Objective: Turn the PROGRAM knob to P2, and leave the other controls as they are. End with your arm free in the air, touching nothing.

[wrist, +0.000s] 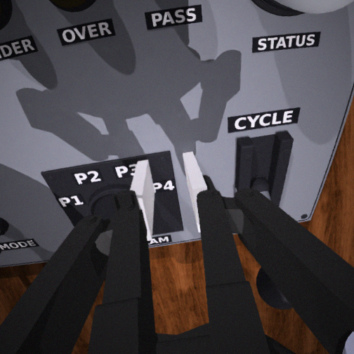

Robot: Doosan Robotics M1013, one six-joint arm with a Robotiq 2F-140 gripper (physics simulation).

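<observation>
The dark PROGRAM dial plate (172,215) is at the lower left of the wrist view, with the marks P1, P2, P3 and P4. The dark round edge of the PROGRAM knob (100,199) shows left of the left finger; the rest of it and its pointer line are hidden behind that finger, so its setting cannot be read. My gripper (167,172) is open with a narrow gap and has nothing between its pale pads. It appears over the right part of the plate, to the right of the knob. Whether it touches the panel cannot be told.
The CYCLE lever guide (244,165) stands to the right, with its dark ball (270,290) partly behind the right linkage. The OVER label (86,32), PASS label (173,17) and STATUS label (286,41) are higher up. The MODE label (19,245) is at the left. Wood (175,280) shows below the panel.
</observation>
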